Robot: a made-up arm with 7 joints. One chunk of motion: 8 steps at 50 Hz.
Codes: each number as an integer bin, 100 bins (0 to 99) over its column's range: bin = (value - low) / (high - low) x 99, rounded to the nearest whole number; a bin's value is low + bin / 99 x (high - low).
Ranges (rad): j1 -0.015..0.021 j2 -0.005..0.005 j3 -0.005..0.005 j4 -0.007..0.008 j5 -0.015..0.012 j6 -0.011..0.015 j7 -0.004..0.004
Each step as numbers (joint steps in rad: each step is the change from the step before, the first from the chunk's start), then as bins.
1 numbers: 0.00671 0.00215 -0.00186 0.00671 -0.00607 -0.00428 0.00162
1 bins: 60 71 31 90 33 26 70
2 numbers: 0.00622 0.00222 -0.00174 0.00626 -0.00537 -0.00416 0.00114
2 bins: 58 71 32 88 35 26 64
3 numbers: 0.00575 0.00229 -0.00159 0.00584 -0.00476 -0.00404 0.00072
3 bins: 57 72 34 85 38 27 58
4 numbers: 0.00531 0.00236 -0.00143 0.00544 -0.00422 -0.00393 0.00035
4 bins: 56 73 35 82 40 27 54
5 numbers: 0.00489 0.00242 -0.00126 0.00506 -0.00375 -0.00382 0.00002
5 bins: 55 73 37 80 41 27 50
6 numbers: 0.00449 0.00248 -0.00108 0.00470 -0.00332 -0.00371 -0.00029
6 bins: 54 74 39 77 43 28 46
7 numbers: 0.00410 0.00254 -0.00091 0.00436 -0.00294 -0.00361 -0.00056
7 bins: 53 75 40 75 44 28 43
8 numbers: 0.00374 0.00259 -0.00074 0.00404 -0.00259 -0.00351 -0.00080
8 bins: 52 75 42 73 46 29 40
